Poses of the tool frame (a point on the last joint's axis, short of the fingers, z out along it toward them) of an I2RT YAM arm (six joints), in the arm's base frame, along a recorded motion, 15 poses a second.
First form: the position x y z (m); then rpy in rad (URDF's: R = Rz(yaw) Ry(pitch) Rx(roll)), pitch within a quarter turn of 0, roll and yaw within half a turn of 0.
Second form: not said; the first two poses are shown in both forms.
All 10 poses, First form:
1: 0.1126, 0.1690, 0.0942, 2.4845, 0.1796, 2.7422
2: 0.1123, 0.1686, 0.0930, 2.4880, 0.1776, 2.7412
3: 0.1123, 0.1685, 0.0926, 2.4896, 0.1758, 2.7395
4: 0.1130, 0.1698, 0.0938, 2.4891, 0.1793, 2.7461
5: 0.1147, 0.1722, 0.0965, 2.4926, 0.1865, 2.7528
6: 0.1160, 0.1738, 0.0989, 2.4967, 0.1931, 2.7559
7: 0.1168, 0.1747, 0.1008, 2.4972, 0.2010, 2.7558
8: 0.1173, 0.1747, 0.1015, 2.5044, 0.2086, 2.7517
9: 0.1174, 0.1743, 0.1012, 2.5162, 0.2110, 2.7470
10: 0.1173, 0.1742, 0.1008, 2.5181, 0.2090, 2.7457
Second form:
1: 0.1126, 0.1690, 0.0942, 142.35, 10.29, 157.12
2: 0.1123, 0.1686, 0.0930, 142.55, 10.18, 157.06
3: 0.1123, 0.1685, 0.0926, 142.64, 10.07, 156.96
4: 0.1130, 0.1698, 0.0938, 142.61, 10.27, 157.34
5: 0.1147, 0.1722, 0.0965, 142.82, 10.69, 157.72
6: 0.1160, 0.1738, 0.0989, 143.05, 11.06, 157.90
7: 0.1168, 0.1747, 0.1008, 143.08, 11.52, 157.90
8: 0.1173, 0.1747, 0.1015, 143.49, 11.95, 157.66
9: 0.1174, 0.1743, 0.1012, 144.17, 12.09, 157.39
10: 0.1173, 0.1742, 0.1008, 144.28, 11.97, 157.32
